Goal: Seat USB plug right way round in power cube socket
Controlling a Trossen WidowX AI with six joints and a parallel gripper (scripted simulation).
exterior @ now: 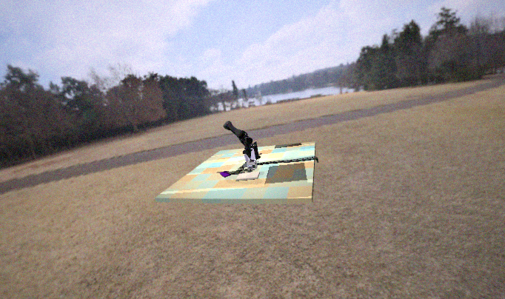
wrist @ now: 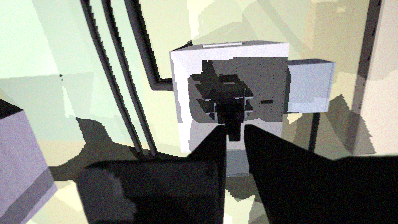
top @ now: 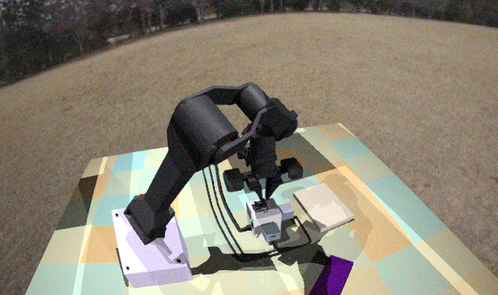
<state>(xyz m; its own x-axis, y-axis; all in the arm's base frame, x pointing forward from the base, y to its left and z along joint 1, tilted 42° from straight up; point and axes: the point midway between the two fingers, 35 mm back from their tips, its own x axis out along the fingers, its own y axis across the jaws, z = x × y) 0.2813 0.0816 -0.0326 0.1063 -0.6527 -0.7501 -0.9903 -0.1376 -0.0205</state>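
Now: gripper tip 20 mm above the dark USB plug. From my gripper tip the other things lie so: pale flat pad 200 mm ahead, 40 mm to the left, 100 mm below; purple slab 120 mm ahead, 230 mm to the right, 100 mm below.
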